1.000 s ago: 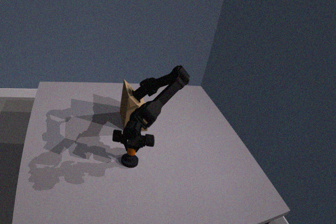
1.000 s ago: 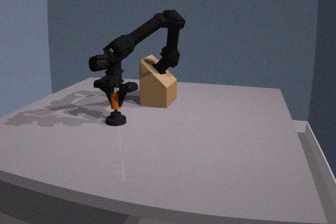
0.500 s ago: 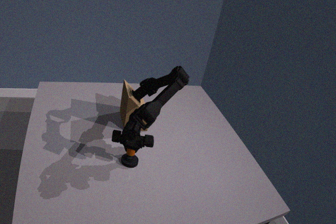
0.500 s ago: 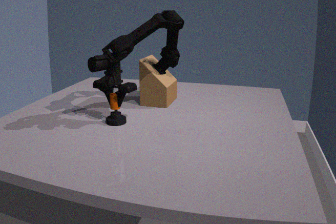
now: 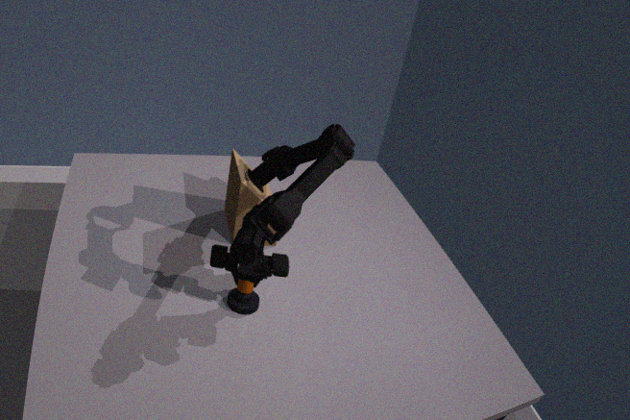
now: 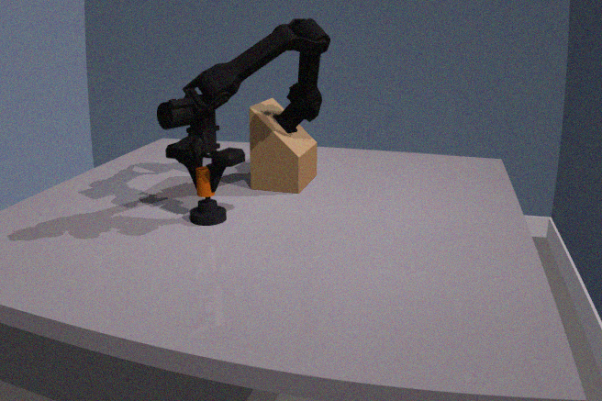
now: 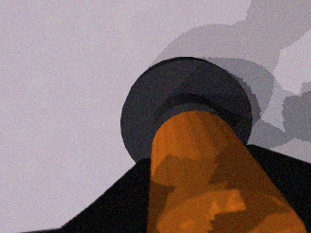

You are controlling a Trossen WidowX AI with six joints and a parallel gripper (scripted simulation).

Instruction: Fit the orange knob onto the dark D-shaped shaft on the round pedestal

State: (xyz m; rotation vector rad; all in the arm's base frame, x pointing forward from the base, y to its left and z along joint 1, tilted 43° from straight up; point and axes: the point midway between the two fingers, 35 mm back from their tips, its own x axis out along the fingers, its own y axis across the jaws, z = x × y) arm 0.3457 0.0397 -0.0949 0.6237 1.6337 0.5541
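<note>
The orange knob lies 20 mm above my gripper tip. Also, from my gripper tip: dark round pedestal: 40 mm below.
</note>
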